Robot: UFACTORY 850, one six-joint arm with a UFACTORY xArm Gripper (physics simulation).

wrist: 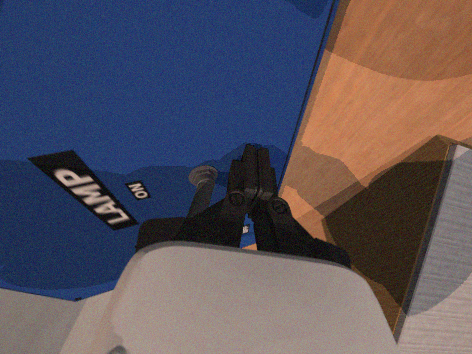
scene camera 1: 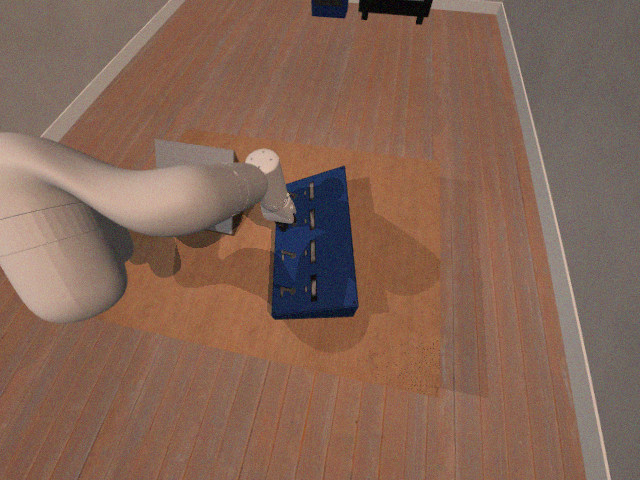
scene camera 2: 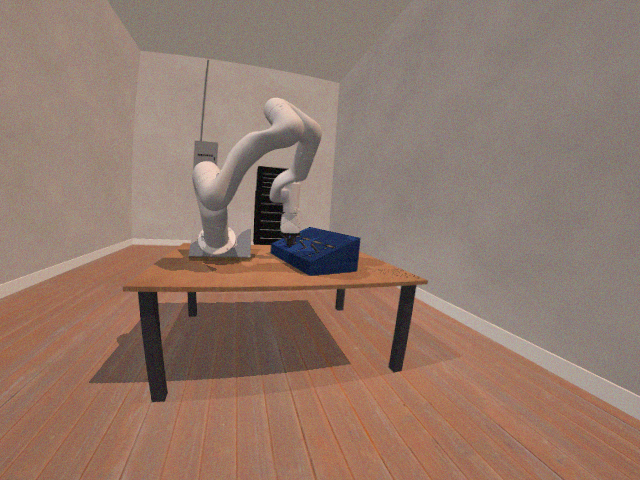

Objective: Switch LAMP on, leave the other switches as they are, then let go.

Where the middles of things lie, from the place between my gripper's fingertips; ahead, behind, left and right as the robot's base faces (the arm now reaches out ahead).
Scene:
Now: the blue switch box (scene camera 1: 321, 272) 110 mm ahead of my hand and 20 mm to the right of it.

